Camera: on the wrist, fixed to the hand. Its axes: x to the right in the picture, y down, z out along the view.
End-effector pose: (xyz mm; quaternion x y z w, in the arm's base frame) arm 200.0 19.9 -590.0 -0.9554 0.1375 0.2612 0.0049
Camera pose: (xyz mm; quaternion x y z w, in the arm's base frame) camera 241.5 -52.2 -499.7 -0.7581 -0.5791 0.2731 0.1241
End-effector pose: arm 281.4 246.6 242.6 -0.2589 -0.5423 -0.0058 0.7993
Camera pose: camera 393.5 260.2 194.3 0.1283 -0.6326 -0.5732 0.5047
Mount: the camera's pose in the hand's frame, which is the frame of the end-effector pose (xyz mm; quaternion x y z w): 7.8 64.0 -104.5 -0.0740 -0.0828 -0.6886 0.7166
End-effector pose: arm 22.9 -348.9 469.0 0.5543 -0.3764 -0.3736 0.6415
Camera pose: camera 124.0 -304.2 522.4 0.5780 0.0865 -0.7832 0.2123
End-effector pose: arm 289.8 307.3 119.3 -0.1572 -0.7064 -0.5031 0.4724
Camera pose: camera 383.7 244.0 166.7 -0.2972 0.6163 0.7251 0.0780
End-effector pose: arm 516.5 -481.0 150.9 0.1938 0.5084 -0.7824 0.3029
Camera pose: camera 553.2 -406.9 60.1 0.2984 -0.5306 0.7477 0.2653
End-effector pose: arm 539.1 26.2 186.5 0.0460 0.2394 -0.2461 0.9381
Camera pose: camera 531.5 100.1 88.7 -0.2217 0.1438 -0.8084 0.5260
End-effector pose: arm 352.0 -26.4 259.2 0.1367 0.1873 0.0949 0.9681
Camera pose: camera 310.0 59.8 182.5 -0.0948 0.1412 -0.5961 0.7847
